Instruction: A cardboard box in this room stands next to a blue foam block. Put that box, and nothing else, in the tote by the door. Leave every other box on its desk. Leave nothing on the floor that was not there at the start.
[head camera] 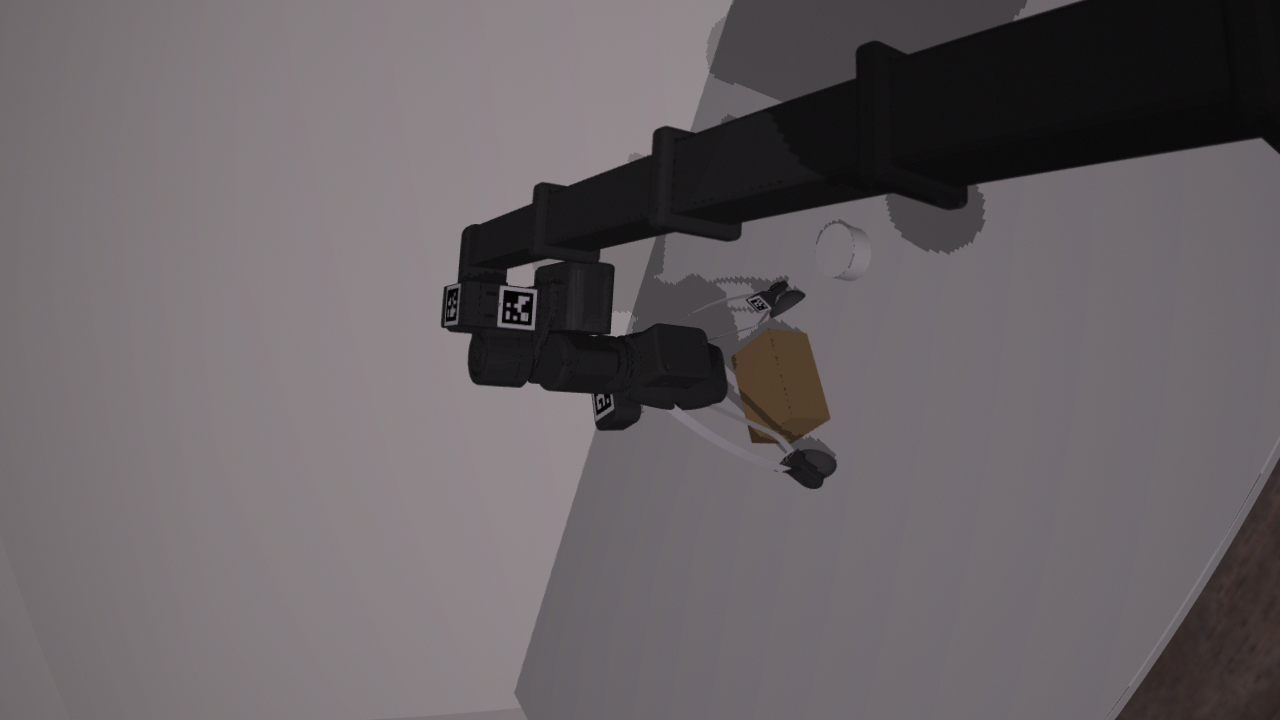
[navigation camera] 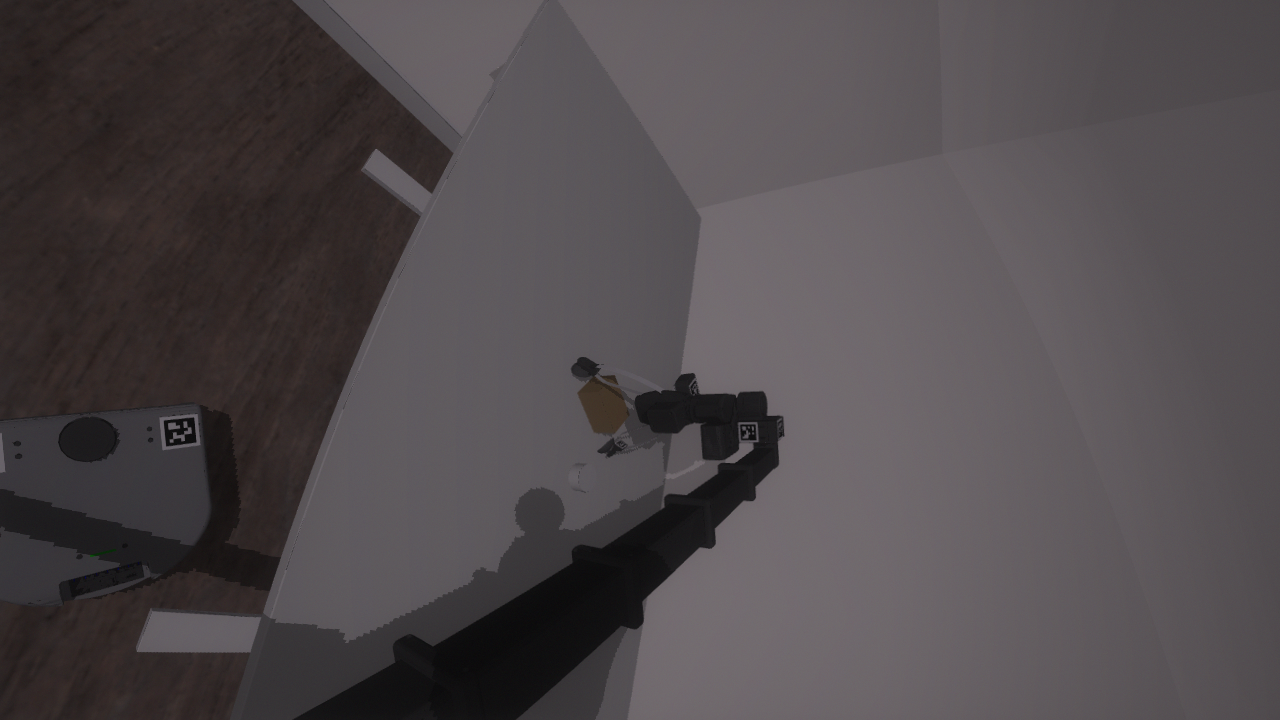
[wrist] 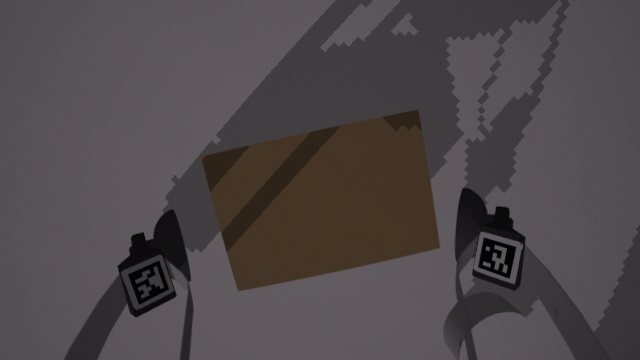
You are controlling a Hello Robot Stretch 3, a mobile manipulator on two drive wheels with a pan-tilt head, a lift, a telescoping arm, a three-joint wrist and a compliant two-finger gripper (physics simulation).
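A brown cardboard box stands on a pale grey desk. My gripper is open above the desk, its fingers spread on either side of the box. In the wrist view a gap shows between each fingertip and the box, and the box is turned slightly relative to the fingers. How high the fingertips are against the box's sides is hard to tell. No blue foam block and no tote show in these views.
A short white cylinder stands on the desk near one finger. My extended arm crosses above the desk. A pale wall rises behind the desk. My base is on the dark floor beyond the desk's front edge.
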